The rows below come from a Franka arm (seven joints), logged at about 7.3 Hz.
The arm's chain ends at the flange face. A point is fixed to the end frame.
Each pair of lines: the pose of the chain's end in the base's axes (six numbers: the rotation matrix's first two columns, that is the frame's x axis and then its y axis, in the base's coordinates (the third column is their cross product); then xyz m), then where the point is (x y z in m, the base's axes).
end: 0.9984 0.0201 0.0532 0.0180 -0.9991 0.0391 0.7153 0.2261 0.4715
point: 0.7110 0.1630 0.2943
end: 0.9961 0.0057 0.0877 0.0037 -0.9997 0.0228 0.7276 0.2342 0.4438
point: 0.7286 0.1741 0.2655
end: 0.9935 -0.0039 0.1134 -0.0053 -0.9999 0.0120 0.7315 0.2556 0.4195
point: 0.7366 0.1974 0.2406
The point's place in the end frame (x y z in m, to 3 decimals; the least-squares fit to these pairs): -0.015 0.056 0.179
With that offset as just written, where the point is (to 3 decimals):
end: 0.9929 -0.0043 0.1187 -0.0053 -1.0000 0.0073 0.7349 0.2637 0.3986
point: 0.741 0.206 0.219
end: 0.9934 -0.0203 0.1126 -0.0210 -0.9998 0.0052 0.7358 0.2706 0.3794
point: 0.740 0.214 0.200
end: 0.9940 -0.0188 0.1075 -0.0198 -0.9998 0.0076 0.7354 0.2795 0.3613
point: 0.739 0.222 0.182
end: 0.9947 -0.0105 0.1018 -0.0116 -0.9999 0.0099 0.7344 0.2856 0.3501
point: 0.737 0.228 0.171
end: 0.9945 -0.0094 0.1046 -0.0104 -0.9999 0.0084 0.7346 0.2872 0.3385
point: 0.738 0.230 0.159
